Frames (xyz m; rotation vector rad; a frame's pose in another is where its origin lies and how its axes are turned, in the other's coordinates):
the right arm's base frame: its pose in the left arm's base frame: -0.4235 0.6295 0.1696 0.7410 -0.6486 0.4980
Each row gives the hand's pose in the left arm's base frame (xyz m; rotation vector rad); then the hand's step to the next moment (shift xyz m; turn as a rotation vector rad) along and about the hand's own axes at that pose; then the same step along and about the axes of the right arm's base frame.
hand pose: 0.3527 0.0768 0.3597 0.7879 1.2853 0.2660
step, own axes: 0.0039 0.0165 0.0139 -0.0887 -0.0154 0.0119
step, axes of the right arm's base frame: 0.0203 -0.0014 -0.0081 0.0141 -0.0056 0.0895
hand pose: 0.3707 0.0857 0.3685 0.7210 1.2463 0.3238
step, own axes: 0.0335 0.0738 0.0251 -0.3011 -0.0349 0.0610
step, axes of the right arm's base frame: 0.0626 0.0266 -0.0507 0.0741 -0.0221 0.2994
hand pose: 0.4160 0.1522 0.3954 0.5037 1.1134 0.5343
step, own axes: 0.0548 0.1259 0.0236 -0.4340 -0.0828 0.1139
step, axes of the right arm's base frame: 0.0730 0.0908 -0.0764 0.1142 -0.0725 0.4358
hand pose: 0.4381 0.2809 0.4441 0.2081 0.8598 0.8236
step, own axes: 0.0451 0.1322 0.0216 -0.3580 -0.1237 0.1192
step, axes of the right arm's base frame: 0.0295 0.1286 -0.0507 0.1158 -0.1167 0.3615
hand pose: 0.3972 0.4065 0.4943 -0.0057 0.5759 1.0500
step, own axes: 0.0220 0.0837 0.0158 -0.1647 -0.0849 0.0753
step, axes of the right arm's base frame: -0.0075 0.0864 -0.0149 0.0809 -0.0746 0.1670
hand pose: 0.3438 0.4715 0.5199 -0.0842 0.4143 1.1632
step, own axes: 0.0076 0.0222 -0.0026 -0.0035 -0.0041 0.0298
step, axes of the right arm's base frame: -0.0113 0.0200 -0.0056 0.0276 0.0084 0.0094
